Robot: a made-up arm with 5 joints. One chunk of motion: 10 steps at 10 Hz.
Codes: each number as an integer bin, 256 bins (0 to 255) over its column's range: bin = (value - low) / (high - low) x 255, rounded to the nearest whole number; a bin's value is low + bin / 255 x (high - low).
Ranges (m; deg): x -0.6..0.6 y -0.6..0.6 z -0.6..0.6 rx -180..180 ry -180..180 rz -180..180
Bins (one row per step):
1: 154 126 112 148 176 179
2: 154 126 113 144 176 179
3: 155 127 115 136 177 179
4: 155 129 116 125 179 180
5: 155 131 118 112 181 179
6: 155 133 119 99 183 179
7: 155 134 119 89 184 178
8: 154 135 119 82 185 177
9: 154 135 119 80 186 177
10: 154 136 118 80 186 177
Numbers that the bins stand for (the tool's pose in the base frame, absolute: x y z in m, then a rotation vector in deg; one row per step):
1: 0.1247 -0.0071 -0.0729 28.94 68.47 72.71
2: 0.1247 -0.0071 -0.0682 23.29 68.47 72.71
3: 0.1294 -0.0024 -0.0588 12.00 69.88 72.71
4: 0.1294 0.0071 -0.0541 -3.53 72.71 74.12
5: 0.1294 0.0165 -0.0447 -21.88 75.53 72.71
6: 0.1294 0.0259 -0.0400 -40.24 78.35 72.71
7: 0.1294 0.0306 -0.0400 -54.35 79.76 71.29
8: 0.1247 0.0353 -0.0400 -64.24 81.18 69.88
9: 0.1247 0.0353 -0.0400 -67.06 82.59 69.88
10: 0.1247 0.0400 -0.0447 -67.06 82.59 69.88

